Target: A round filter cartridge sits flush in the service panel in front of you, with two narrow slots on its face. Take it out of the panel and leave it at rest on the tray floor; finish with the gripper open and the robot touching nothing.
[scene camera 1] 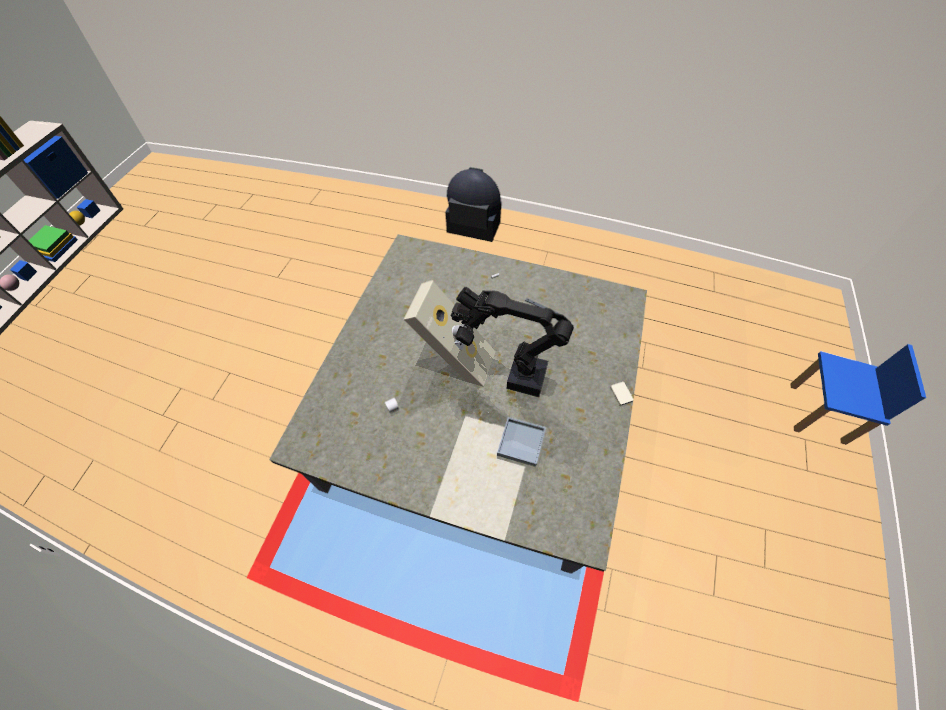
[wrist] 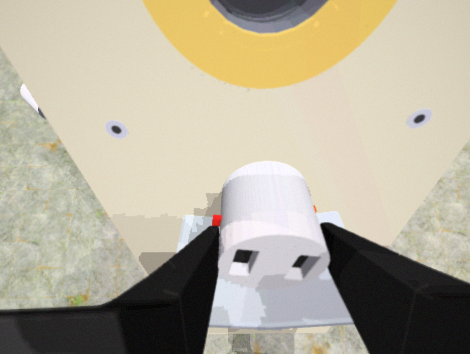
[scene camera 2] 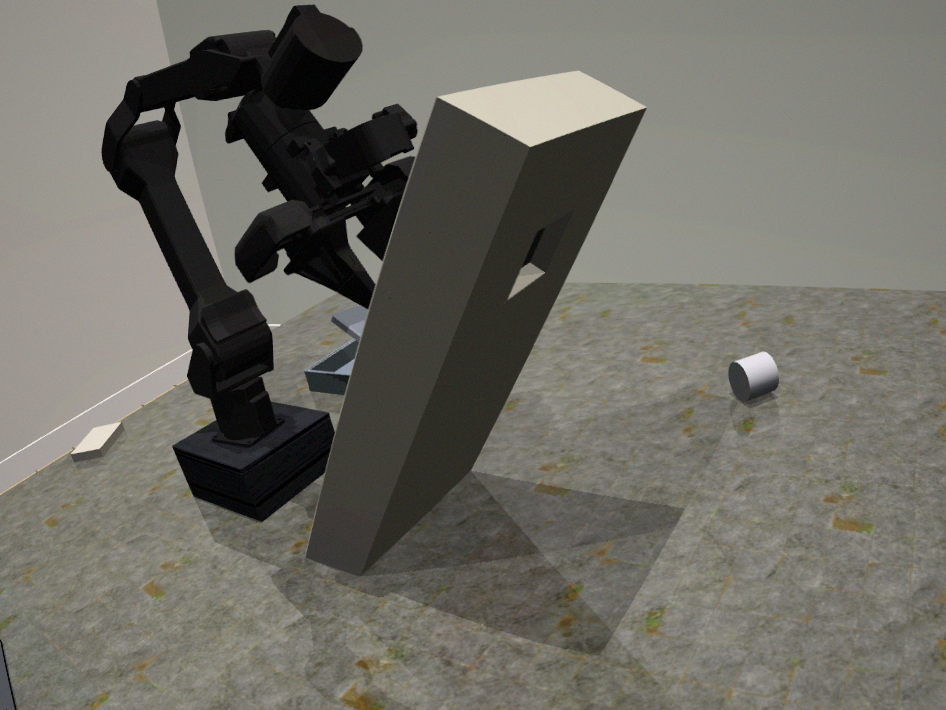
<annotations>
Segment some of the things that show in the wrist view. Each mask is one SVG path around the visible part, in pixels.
The gripper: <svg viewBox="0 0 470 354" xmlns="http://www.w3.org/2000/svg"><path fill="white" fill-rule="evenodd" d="M219 227L209 226L154 272L107 303L96 306L0 310L0 354L204 354L219 272ZM320 223L330 257L327 266L328 271L369 354L470 354L470 283L399 255L387 247L331 222Z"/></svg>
A filter cartridge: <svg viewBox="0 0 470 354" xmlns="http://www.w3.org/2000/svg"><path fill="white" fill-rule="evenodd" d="M243 166L232 173L225 181L222 188L221 215L213 215L212 226L220 226L219 271L233 283L258 289L291 287L314 279L327 268L330 257L316 215L317 211L312 203L304 177L295 168L279 162L264 161Z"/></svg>
</annotations>
